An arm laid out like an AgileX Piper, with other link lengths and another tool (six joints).
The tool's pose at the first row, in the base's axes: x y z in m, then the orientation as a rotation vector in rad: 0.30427 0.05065 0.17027 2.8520 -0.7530 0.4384
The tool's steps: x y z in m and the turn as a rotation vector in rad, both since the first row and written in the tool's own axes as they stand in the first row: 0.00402 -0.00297 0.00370 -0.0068 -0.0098 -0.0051; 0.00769 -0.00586 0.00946 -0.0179 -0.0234 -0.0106; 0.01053 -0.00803 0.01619 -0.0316 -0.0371 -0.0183; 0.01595 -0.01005 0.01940 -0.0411 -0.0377 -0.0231; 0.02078 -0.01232 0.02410 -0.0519 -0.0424 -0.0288; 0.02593 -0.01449 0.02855 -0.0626 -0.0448 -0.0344
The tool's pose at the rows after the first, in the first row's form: 0.30999 0.05054 0.16783 2.8512 -0.7473 0.4207; 0.31587 0.05005 0.16334 2.8479 -0.7417 0.3955; 0.32093 0.04910 0.15772 2.8426 -0.7329 0.3687; 0.32721 0.04764 0.15626 2.8351 -0.7261 0.3627; 0.33349 0.04633 0.15319 2.8282 -0.7188 0.3503; 0.33993 0.04484 0.15046 2.8204 -0.7112 0.3411
